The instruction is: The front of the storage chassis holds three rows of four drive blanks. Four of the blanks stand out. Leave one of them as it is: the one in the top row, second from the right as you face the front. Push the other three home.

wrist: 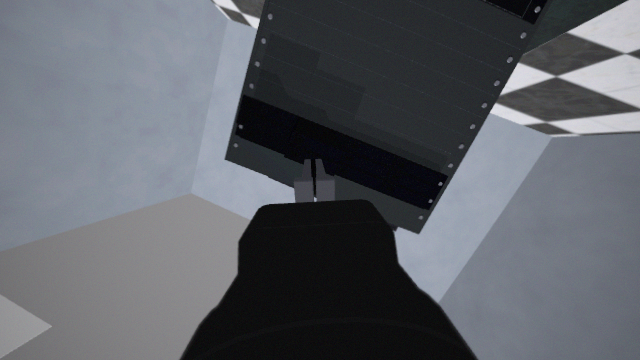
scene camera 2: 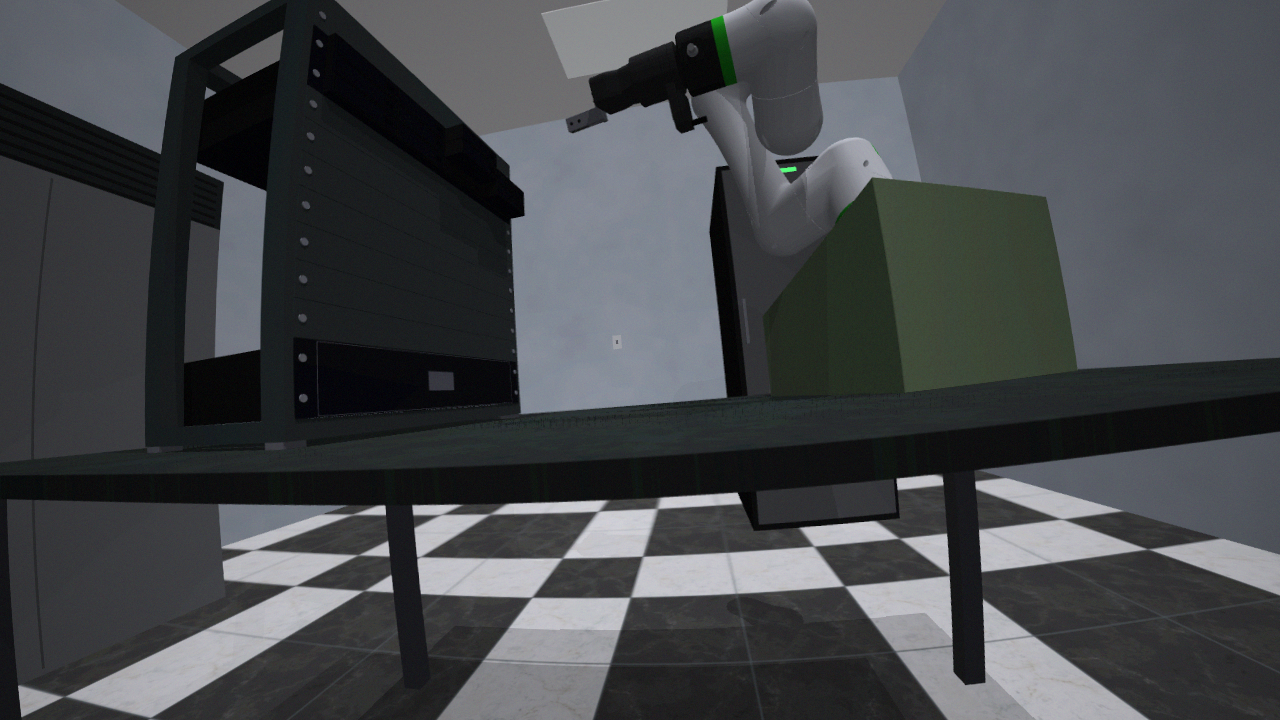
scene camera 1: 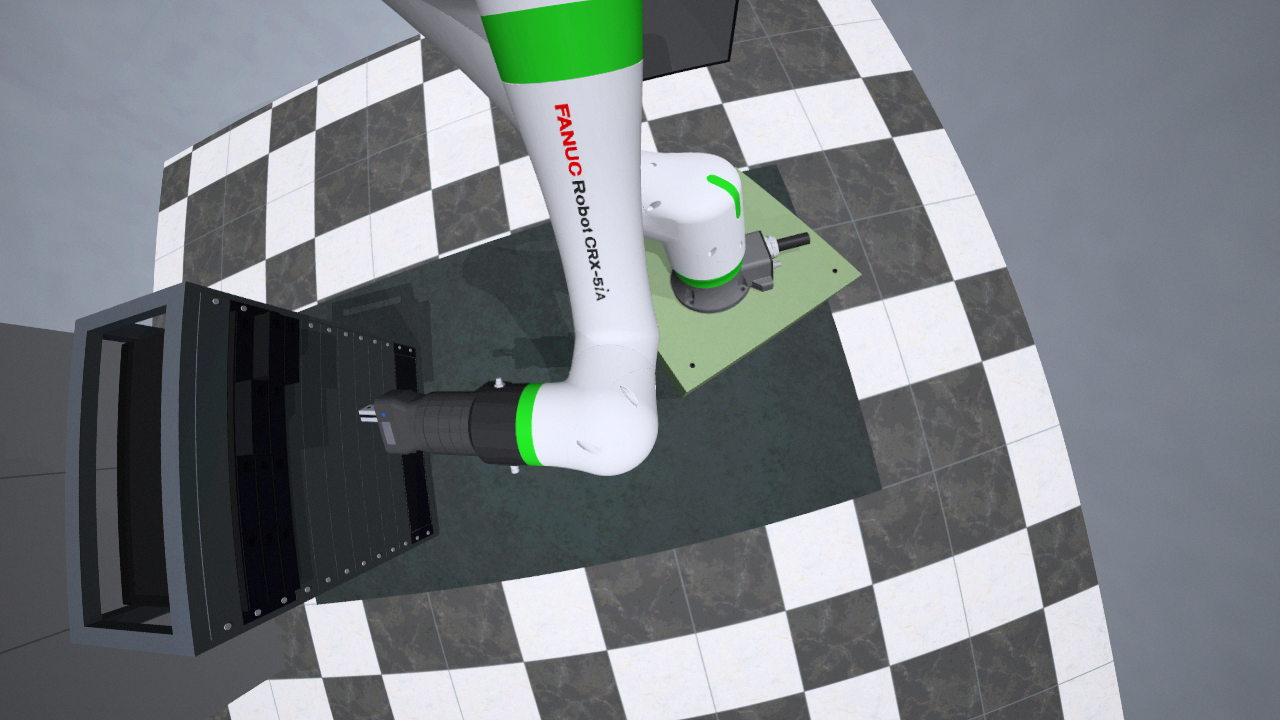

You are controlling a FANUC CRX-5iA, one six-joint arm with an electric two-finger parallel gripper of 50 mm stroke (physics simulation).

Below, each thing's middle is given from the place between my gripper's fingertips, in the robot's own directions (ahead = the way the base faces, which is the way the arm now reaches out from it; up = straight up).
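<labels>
So you can picture it, the rack (scene camera 2: 387, 276) is 1 cm to the left of my hand and 36 cm ahead of it, and it's 19 cm below my hand.
</labels>
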